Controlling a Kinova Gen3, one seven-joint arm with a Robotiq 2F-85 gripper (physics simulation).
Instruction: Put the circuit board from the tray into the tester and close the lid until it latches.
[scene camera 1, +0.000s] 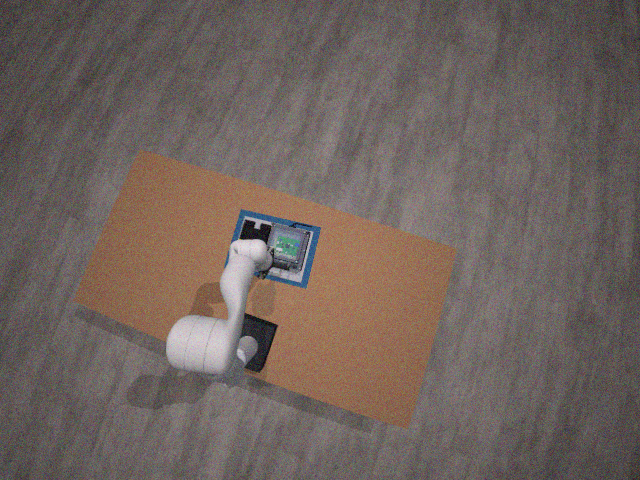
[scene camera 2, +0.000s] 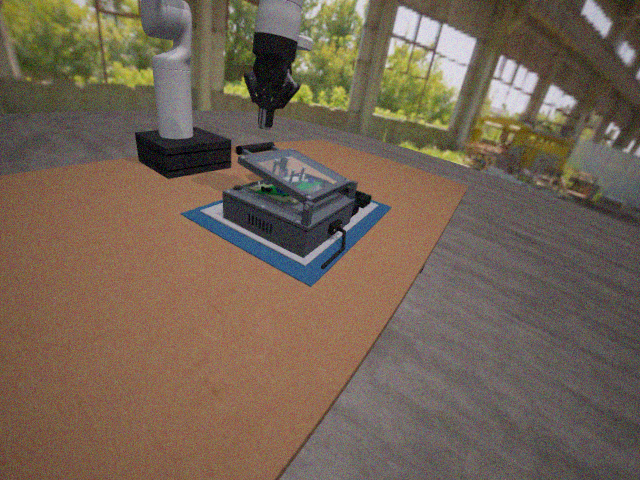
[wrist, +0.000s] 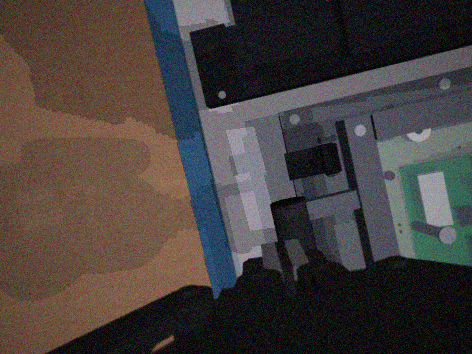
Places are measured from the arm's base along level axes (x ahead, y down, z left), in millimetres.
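Pixels of known places: gripper, fingertip midpoint: (scene camera 2: 264, 129) (wrist: 282, 267); arm's base at its link origin: (scene camera 1: 247, 346) (scene camera 2: 176, 135).
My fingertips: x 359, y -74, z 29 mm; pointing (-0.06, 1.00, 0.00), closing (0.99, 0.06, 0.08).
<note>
Ahead of a thing's pixels: the offset from my fingertips to its top centre. "spot": to the spot under its first point. Level surfaces: height alone.
The tester {spot: dx +138, dy +114, dz -95 mm} (scene camera 2: 268, 219) is a dark grey box. Its clear lid (scene camera 2: 252, 164) (wrist: 375, 200) is hinged at the far side from the handle and stands partly open, tilted up. The green circuit board (scene camera 1: 287, 246) (scene camera 2: 273, 191) (wrist: 435, 200) lies in the tester under the lid; how fully it is seated cannot be told. The black tray (scene camera 1: 255, 227) (wrist: 270, 65) beside the tester shows no board in its visible part. My gripper (scene camera 2: 265, 126) (wrist: 282, 267) is shut and empty, a little above the lid's black handle bar {spot: dx +20, dy +32, dz -35 mm} (scene camera 2: 255, 148) (wrist: 295, 220). In scene camera 1 the arm hides the fingertips.
The tester and tray stand on a white mat with a blue border {dy +157 mm} (scene camera 1: 310, 268) (scene camera 2: 289, 268) (wrist: 192, 155). A black cable {spot: dx +229, dy +145, dz -2 mm} (scene camera 2: 343, 242) leaves the tester's side. The arm's black base (scene camera 1: 266, 335) (scene camera 2: 183, 155) stands on the orange table {dy +159 mm} (scene camera 1: 361, 310) (scene camera 2: 155, 310).
</note>
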